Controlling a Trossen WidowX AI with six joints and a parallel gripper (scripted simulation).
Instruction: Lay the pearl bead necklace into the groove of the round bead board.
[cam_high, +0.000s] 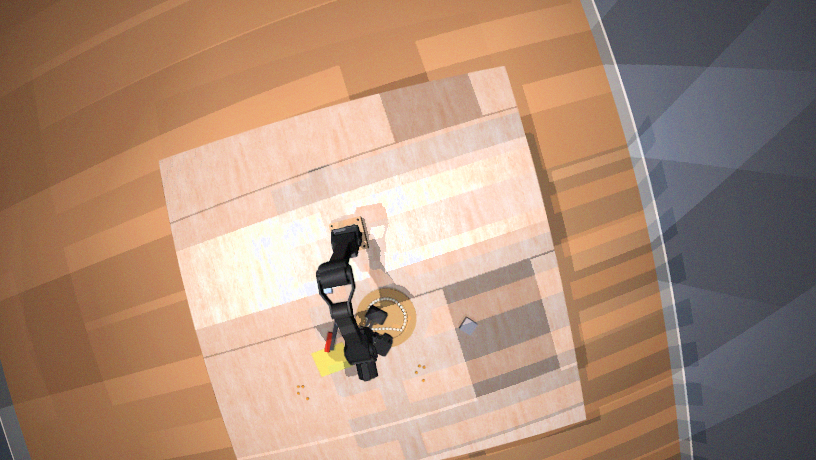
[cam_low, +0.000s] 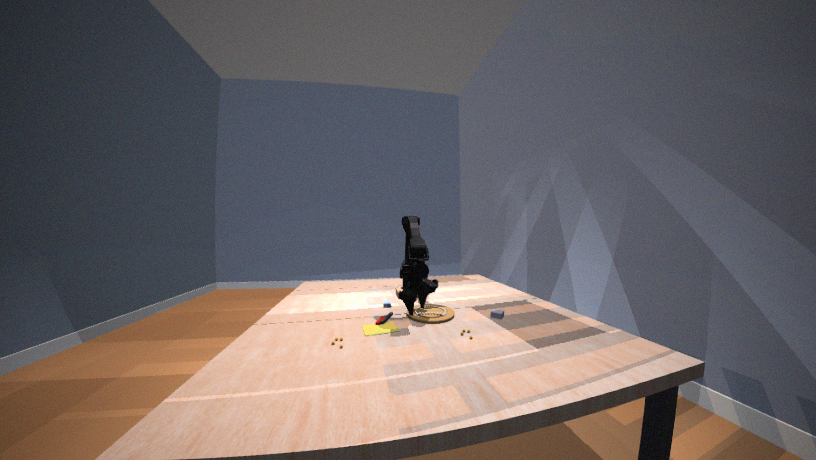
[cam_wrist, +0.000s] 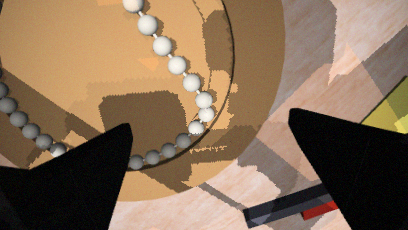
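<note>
The round bead board is 6 cm to the left of my gripper tip, 1 cm below it and 1 cm behind it. Round my gripper tip: blue block: 18 cm behind, 8 cm to the right, 2 cm below; then yellow note: 17 cm to the right, 6 cm ahead, 2 cm below; then red marker: 13 cm to the right, 2 cm below, 1 cm behind.
</note>
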